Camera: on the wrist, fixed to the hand. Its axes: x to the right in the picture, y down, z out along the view.
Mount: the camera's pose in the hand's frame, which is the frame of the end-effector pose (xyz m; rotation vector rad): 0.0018 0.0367 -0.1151 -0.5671 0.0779 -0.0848
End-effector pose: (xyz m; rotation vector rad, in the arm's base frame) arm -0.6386 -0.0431 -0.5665 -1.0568 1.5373 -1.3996
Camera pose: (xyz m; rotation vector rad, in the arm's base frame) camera -0.7496 -0.0040 -0.5937 -1.4242 2.0322 -1.0866
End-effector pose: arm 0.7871 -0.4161 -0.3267 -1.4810 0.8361 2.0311
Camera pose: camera 0.8367 -0.5243 -0.3473 -1.8584 0.2131 2.2662
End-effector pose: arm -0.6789 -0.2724 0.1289 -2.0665 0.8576 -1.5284
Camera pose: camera -0.7965 -0.2975 0.1406 2.3492 -1.3115 1.4703
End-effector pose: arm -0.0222 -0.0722 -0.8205 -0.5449 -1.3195 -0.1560
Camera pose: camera 0.0940 -0.0933 -0.8461 -0.9499 -1.2180 -0.6274
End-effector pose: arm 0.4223 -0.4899 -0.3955 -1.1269 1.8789 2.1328
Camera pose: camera 0.4554 -0.6016 -0.3634 1.2647 -1.1516 -2.4977
